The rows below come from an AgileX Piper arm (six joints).
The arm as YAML. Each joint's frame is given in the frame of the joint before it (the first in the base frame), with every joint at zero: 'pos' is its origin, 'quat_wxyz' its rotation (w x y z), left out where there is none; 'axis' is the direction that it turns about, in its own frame. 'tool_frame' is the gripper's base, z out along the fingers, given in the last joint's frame.
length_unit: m
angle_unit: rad
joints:
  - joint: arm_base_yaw
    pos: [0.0, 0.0, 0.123]
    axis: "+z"
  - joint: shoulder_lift
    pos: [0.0, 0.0, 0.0]
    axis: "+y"
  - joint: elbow
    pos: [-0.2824, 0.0, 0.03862]
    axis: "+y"
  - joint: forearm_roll
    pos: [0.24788, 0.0, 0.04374]
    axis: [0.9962, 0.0, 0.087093]
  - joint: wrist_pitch
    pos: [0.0, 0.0, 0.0]
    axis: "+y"
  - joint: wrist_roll
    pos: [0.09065, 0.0, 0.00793]
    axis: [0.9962, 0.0, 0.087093]
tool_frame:
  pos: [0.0, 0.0, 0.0]
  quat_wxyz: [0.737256, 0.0, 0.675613, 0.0]
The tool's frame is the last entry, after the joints.
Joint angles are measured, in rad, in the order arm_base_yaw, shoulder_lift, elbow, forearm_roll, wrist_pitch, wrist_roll. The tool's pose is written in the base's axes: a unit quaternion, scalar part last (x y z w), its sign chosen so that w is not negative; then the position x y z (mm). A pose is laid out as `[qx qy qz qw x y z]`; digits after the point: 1 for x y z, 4 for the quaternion.
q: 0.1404 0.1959 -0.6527 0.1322 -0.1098 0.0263
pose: [0.0103 0.4429 0.1300 0.8870 6.1 -0.5 419.7]
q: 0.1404 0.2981 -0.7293 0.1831 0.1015 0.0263
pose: [0.0108 0.5447 0.1505 0.8250 30.9 6.1 423.2]
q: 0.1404 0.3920 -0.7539 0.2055 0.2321 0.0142
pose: [0.0048 0.6246 0.1522 0.7659 57.6 12.5 415.2]
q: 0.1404 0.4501 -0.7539 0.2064 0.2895 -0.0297
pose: [-0.0124 0.6681 0.1337 0.7318 74.8 15.9 406.3]
